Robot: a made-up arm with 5 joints.
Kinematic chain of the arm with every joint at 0, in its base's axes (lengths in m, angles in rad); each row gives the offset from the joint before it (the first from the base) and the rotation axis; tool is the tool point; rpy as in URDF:
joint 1: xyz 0.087 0 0.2 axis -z
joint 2: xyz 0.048 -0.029 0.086 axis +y
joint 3: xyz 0.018 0 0.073 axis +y
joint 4: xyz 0.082 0 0.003 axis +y
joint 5: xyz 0.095 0.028 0 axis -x
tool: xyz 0 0 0 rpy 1.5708 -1.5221 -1.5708
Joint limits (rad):
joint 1: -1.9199..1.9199
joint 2: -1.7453..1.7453
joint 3: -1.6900..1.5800
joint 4: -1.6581..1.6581
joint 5: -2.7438..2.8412
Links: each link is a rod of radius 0.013 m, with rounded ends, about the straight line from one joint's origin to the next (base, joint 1, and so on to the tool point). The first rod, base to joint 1, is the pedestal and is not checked.
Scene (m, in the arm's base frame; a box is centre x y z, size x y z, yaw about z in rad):
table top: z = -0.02
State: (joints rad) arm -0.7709 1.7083 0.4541 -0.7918 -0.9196
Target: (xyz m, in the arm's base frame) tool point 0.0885 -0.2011 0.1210
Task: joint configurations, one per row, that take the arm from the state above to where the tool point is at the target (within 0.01 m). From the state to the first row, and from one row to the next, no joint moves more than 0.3 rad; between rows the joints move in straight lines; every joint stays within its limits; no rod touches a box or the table.
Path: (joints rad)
1: -0.4797 1.6939 0.3834 -0.7857 -0.9196
2: -0.1886 1.6795 0.3127 -0.7797 -0.9196
3: 0.1026 1.6652 0.2420 -0.7736 -0.9196
4: 0.3937 1.6508 0.1713 -0.7675 -0.9196
5: 0.6849 1.6364 0.1006 -0.7615 -0.9196
6: 0.9760 1.6220 0.0299 -0.7554 -0.9196
7: 1.2672 1.6077 -0.0408 -0.7493 -0.9196
8: 1.5584 1.5933 -0.1115 -0.7432 -0.9196

